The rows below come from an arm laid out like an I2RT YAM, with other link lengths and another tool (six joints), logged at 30 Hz.
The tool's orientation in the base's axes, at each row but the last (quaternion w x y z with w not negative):
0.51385, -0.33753, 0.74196, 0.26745
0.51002, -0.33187, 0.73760, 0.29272
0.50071, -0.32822, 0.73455, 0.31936
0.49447, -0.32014, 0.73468, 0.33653
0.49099, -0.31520, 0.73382, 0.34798
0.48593, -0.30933, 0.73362, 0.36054
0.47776, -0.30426, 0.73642, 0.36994
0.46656, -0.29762, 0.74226, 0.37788
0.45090, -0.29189, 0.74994, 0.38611
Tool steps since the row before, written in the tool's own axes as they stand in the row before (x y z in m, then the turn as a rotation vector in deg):
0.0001, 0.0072, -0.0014, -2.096, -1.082, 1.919
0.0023, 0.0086, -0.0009, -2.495, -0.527, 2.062
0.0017, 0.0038, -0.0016, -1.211, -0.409, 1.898
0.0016, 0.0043, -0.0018, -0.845, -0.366, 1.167
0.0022, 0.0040, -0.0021, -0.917, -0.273, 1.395
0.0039, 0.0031, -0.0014, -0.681, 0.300, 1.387
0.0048, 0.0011, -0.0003, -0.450, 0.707, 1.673
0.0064, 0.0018, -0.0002, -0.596, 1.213, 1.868
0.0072, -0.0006, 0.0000, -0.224, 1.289, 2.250
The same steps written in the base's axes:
-0.0064, 0.0035, 0.0007, 2.468, 1.220, 1.291
-0.0079, 0.0041, -0.0011, 2.214, 1.744, 1.677
-0.0044, 0.0007, -0.0006, 1.669, 1.474, 0.528
-0.0049, 0.0008, -0.0002, 1.149, 0.855, 0.399
-0.0050, 0.0002, -0.0007, 1.211, 1.102, 0.422
-0.0045, 0.0001, -0.0026, 0.667, 1.386, 0.335
-0.0027, -0.0001, -0.0041, 0.395, 1.823, 0.146
-0.0040, 0.0002, -0.0053, 0.141, 2.272, 0.369
-0.0026, -0.0010, -0.0067, 0.096, 2.600, -0.055

